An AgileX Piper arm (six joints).
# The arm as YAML. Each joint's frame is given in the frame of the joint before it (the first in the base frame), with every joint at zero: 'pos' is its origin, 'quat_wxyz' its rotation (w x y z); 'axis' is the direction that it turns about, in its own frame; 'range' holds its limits. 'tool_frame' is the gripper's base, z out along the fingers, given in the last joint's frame.
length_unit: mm
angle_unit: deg
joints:
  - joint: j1
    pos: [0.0, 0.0, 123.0]
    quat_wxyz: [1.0, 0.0, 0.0, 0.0]
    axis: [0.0, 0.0, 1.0]
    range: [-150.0, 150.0]
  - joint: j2
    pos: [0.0, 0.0, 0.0]
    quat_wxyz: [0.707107, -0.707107, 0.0, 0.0]
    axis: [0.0, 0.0, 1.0]
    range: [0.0, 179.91]
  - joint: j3
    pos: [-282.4, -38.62, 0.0]
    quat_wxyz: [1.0, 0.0, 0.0, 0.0]
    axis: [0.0, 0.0, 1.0]
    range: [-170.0, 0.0]
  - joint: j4
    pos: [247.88, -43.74, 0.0]
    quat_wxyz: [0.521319, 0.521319, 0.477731, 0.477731]
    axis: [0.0, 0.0, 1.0]
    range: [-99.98, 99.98]
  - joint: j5
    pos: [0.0, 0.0, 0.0]
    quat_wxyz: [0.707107, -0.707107, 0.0, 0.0]
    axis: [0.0, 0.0, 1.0]
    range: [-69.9, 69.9]
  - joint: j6
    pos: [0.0, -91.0, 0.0]
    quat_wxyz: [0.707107, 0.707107, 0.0, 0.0]
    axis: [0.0, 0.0, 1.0]
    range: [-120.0, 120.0]
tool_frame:
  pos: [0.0, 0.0, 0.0]
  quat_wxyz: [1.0, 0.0, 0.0, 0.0]
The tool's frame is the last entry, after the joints.
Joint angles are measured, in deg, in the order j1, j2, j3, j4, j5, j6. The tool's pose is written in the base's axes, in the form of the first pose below.
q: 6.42, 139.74, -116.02, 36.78, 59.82, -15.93
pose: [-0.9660 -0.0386 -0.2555 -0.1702 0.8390 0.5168 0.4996 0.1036 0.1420]
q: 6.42, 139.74, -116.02, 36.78, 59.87, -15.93
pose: [-0.9662 -0.0391 -0.2548 -0.1703 0.8389 0.5170 0.4996 0.1036 0.1420]
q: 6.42, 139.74, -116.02, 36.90, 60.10, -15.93
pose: [-0.9670 -0.0401 -0.2515 -0.1698 0.8374 0.5196 0.4992 0.1038 0.1421]
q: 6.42, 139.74, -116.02, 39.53, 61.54, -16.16
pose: [-0.9724 -0.0323 -0.2311 -0.1602 0.8124 0.5606 0.4974 0.1072 0.1440]
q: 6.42, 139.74, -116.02, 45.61, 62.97, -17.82
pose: [-0.9751 -0.0140 -0.2215 -0.1562 0.7526 0.6397 0.4963 0.1141 0.1494]
